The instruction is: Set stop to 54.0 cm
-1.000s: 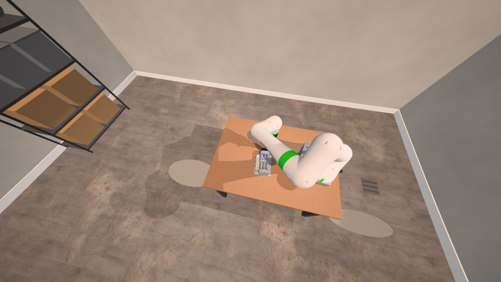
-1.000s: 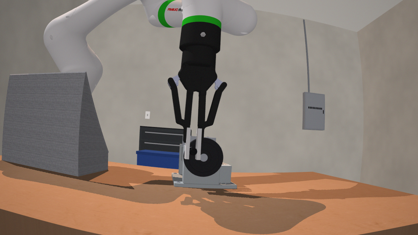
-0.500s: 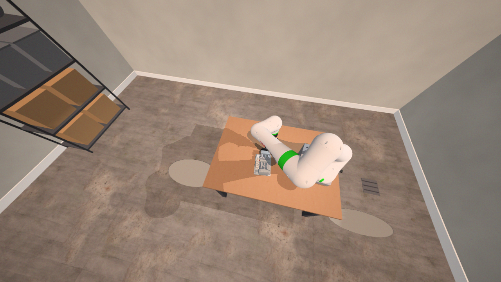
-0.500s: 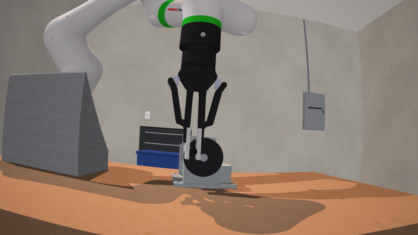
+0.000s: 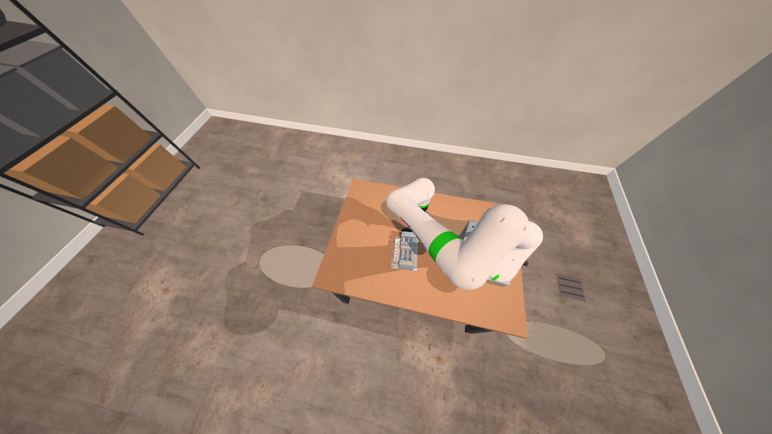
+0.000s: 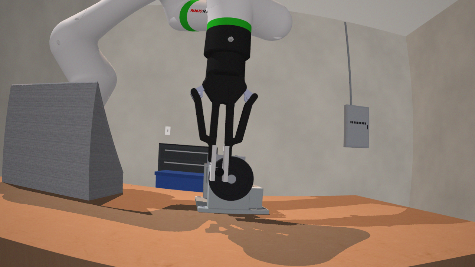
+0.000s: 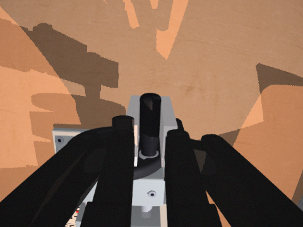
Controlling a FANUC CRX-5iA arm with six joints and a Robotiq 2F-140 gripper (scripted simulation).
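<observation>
Right now the black crank knob is 20 mm below my hand. The rest, counted from my hand: sliding stop block: 140 mm to the left, 10 mm below; then black handwheel: 20 mm to the left, 20 mm below.
</observation>
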